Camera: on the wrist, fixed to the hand. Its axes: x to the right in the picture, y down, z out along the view.
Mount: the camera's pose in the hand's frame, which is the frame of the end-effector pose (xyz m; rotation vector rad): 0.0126 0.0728 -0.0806 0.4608 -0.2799 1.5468
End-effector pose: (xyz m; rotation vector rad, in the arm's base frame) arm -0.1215 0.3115 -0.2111 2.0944 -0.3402 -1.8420
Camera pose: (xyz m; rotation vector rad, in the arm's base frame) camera -0.0372 0.2470 -0.1848 0.9466 -1.8837 -1.0023
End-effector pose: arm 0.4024 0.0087 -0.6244 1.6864 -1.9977 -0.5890
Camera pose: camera 0.3909 0.0053 -0.5157 -0.1843 -2.9502 0.2513
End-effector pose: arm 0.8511 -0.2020 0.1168 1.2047 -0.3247 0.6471
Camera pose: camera 0.8076 -0.1078 0.1514 1.3236 -1.4616 1.9493
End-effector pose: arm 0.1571 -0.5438 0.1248 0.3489 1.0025 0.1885
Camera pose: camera 0.0956 -0.4562 0.1024 1.4921 0.2905 1.2653
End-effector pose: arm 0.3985 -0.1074 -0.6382 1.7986 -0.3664 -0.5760
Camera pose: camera 0.4567 -0.0711 -0.5531 1.2823 -1.9318 0.4161
